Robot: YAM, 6 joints.
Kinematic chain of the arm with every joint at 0, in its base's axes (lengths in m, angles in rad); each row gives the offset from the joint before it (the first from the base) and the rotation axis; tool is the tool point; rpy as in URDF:
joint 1: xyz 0 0 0.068 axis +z
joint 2: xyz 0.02 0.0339 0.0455 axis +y
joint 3: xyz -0.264 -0.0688 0 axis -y
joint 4: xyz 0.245 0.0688 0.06 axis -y
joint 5: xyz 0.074 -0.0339 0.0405 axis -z
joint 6: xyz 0.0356 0 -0.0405 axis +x
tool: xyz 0 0 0 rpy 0 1.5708 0
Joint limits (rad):
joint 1: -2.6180..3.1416
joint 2: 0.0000..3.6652
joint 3: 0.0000..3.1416
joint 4: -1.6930..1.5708
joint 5: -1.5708..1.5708
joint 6: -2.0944..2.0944
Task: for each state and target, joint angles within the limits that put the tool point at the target. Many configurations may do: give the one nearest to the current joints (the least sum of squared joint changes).
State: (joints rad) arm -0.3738 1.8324 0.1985 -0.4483 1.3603 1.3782
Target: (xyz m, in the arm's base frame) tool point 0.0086 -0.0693 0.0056
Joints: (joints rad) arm -0.9416 2.3448 0.2068 -0.2563 1.2543 1.3782
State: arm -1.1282 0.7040 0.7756 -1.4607 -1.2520 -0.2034
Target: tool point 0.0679 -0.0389 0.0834
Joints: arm -0.9158 1.2444 0.1429 -0.7692 -1.0103 -0.2034
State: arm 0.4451 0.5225 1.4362 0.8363 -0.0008 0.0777
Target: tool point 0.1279 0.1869 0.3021
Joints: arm 0.9576 0.9672 0.5458 0.5747 -0.0831 0.0777
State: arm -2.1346 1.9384 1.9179 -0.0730 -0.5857 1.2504
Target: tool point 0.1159 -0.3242 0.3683
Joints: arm -1.2944 1.5060 1.4079 -0.3557 -0.7037 1.2504
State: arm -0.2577 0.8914 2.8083 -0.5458 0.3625 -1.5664
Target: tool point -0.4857 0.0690 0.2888
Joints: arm -0.1702 0.0921 2.8166 -1.1613 0.4128 -1.5664
